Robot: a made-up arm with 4 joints. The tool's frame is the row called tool.
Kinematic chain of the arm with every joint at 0, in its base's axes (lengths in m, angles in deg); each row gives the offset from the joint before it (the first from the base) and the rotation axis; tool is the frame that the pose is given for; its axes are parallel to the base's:
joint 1: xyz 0 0 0.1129 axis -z
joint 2: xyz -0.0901 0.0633 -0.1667 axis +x
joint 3: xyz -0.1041 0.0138 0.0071 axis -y
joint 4: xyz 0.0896 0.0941 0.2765 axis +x
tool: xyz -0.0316 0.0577 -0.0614
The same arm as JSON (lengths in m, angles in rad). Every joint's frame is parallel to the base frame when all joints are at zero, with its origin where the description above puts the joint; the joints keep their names.
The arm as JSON. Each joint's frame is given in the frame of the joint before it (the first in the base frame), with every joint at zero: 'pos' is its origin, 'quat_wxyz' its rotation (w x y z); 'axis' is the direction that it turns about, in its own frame. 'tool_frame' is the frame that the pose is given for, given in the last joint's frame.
{"length_unit": "m", "angle_unit": "rad", "joints": [{"joint": "joint 1", "pos": [0.0, 0.0, 0.1129], "quat_wxyz": [1.0, 0.0, 0.0, 0.0], "axis": "-z"}, {"joint": "joint 2", "pos": [-0.0901, 0.0633, -0.1667], "quat_wxyz": [1.0, 0.0, 0.0, 0.0], "axis": "+x"}, {"joint": "joint 3", "pos": [-0.1041, 0.0138, 0.0071], "quat_wxyz": [1.0, 0.0, 0.0, 0.0], "axis": "-y"}, {"joint": "joint 4", "pos": [0.0896, 0.0941, 0.2765], "quat_wxyz": [1.0, 0.0, 0.0, 0.0], "axis": "+x"}], "tool_frame": {"pos": [-0.0316, 0.0577, -0.0614], "quat_wxyz": [1.0, 0.0, 0.0, 0.0]}}
